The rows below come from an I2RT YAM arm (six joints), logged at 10 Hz.
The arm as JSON. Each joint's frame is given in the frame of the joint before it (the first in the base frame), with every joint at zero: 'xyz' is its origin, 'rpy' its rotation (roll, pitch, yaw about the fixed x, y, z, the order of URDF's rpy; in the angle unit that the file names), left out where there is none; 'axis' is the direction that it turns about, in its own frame. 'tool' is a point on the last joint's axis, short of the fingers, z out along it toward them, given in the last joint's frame.
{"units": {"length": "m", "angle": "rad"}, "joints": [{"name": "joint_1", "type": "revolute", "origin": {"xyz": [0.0, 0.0, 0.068], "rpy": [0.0, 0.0, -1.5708]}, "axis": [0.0, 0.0, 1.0]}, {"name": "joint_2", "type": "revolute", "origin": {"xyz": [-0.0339, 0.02, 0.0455], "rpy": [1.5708, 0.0, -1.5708]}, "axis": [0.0, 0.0, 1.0]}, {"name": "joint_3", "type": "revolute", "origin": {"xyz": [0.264, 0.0, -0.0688], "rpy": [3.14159, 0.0, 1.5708]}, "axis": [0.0, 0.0, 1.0]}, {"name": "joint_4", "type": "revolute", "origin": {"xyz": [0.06, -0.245, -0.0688], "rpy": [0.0, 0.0, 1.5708]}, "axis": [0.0, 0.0, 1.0]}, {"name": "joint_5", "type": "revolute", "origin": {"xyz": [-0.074, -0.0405, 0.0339], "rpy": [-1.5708, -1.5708, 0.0]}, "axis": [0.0, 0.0, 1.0]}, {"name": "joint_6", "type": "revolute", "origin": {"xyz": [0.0, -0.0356, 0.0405], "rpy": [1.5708, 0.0, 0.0]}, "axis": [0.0, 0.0, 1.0]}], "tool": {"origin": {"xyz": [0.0, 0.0, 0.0], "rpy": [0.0, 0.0, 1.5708]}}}
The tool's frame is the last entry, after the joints.
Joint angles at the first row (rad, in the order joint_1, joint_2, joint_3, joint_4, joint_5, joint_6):
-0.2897 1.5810 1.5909 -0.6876 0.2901 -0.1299
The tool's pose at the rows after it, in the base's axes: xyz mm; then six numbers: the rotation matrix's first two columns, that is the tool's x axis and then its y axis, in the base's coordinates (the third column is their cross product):
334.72, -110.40, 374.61, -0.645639, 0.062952, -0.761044, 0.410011, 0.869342, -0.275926
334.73, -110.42, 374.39, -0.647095, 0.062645, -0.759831, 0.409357, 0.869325, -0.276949
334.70, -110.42, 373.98, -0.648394, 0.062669, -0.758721, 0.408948, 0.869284, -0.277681
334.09, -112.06, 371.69, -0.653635, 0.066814, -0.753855, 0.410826, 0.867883, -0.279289
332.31, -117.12, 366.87, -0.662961, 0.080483, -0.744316, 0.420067, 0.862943, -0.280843
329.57, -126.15, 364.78, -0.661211, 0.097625, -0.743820, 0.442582, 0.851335, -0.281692
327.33, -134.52, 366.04, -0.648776, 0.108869, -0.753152, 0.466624, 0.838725, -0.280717
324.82, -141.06, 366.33, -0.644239, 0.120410, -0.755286, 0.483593, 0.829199, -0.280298
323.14, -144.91, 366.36, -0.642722, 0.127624, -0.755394, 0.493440, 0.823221, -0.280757
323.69, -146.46, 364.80, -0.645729, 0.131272, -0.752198, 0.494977, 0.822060, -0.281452
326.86, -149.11, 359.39, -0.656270, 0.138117, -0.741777, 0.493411, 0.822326, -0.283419
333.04, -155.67, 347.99, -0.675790, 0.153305, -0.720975, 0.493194, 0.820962, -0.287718
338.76, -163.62, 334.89, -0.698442, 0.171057, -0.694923, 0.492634, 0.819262, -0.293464
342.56, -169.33, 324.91, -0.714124, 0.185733, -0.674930, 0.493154, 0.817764, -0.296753
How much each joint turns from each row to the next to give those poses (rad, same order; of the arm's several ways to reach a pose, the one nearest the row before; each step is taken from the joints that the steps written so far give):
0.0000 0.0000 0.0039 0.0145 -0.0004 0.0000
0.0000 0.0004 0.0000 -0.0012 0.0004 -0.0008
0.0000 0.0000 -0.0012 -0.0003 0.0004 -0.0003
-0.0050 0.0000 -0.0068 -0.0004 0.0000 -0.0008
-0.0152 0.0004 -0.0142 -0.0004 -0.0004 0.0004
-0.0268 0.0004 -0.0080 0.0080 0.0004 -0.0008
-0.0244 0.0000 0.0000 0.0149 0.0004 -0.0011
-0.0198 0.0000 0.0000 0.0034 -0.0004 -0.0004
-0.0118 -0.0001 0.0000 0.0004 0.0004 -0.0004
-0.0035 0.0047 0.0001 -0.0004 0.0000 0.0000
-0.0034 0.0160 -0.0001 0.0000 -0.0004 0.0000
-0.0099 0.0339 0.0000 0.0031 0.0000 -0.0004
-0.0134 0.0374 0.0000 0.0008 -0.0004 -0.0023
-0.0095 0.0275 -0.0004 -0.0001 0.0004 0.0001

